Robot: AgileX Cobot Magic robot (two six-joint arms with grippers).
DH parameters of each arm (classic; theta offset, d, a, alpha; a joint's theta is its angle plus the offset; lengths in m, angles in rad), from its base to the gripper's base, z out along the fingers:
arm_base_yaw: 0 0.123 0 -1.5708
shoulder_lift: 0.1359 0 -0.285 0
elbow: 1.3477 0 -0.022 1.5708
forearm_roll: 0 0.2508 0 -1.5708
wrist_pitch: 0 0 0.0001 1.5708
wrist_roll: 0 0.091 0 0
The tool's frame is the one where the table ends.
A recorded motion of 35 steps. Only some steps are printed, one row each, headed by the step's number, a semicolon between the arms.
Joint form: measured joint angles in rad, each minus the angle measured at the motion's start. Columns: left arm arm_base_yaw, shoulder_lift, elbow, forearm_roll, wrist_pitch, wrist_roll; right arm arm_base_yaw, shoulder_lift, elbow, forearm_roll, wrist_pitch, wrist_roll.
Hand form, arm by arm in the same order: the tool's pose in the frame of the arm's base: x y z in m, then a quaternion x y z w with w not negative. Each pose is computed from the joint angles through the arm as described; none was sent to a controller.
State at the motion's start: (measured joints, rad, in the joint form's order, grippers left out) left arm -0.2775 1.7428 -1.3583 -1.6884 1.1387 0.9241; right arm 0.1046 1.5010 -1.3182 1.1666 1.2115 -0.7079
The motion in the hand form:
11: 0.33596 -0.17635 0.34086 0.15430 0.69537 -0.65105 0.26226; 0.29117 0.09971 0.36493 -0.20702 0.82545 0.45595 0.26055
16: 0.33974 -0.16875 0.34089 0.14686 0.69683 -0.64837 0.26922; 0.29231 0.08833 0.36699 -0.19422 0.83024 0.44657 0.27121
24: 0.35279 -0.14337 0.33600 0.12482 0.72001 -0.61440 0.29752; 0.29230 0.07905 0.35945 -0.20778 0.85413 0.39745 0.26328
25: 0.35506 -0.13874 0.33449 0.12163 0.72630 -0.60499 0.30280; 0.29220 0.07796 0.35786 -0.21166 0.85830 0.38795 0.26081
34: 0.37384 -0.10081 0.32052 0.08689 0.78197 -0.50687 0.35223; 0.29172 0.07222 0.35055 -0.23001 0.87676 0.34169 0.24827
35: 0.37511 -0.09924 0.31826 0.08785 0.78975 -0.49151 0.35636; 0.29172 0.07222 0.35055 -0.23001 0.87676 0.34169 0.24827
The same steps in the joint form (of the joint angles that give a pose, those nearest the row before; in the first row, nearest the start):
11: 0.0142 0.0000 0.0000 0.0000 0.0195 -0.0041; -0.0254 -0.0015 0.0000 -0.0576 0.0023 0.0180
16: 0.0367 0.0000 0.0000 0.0000 0.0208 -0.0040; -0.0626 -0.0110 0.0000 -0.0679 0.0023 0.0214
24: 0.1081 0.0000 0.0000 0.0490 -0.0165 -0.0040; -0.0773 -0.0140 0.0000 -0.1824 0.0023 0.0236
25: 0.1204 0.0000 0.0000 0.0646 -0.0276 -0.0040; -0.0773 -0.0140 0.0000 -0.2051 0.0023 0.0236
34: 0.2081 0.0000 0.0000 0.2089 -0.1717 -0.0075; -0.0773 -0.0140 0.0000 -0.3142 0.0028 0.0236
35: 0.2088 0.0000 0.0000 0.2354 -0.1948 -0.0075; -0.0773 -0.0140 0.0000 -0.3142 0.0028 0.0236

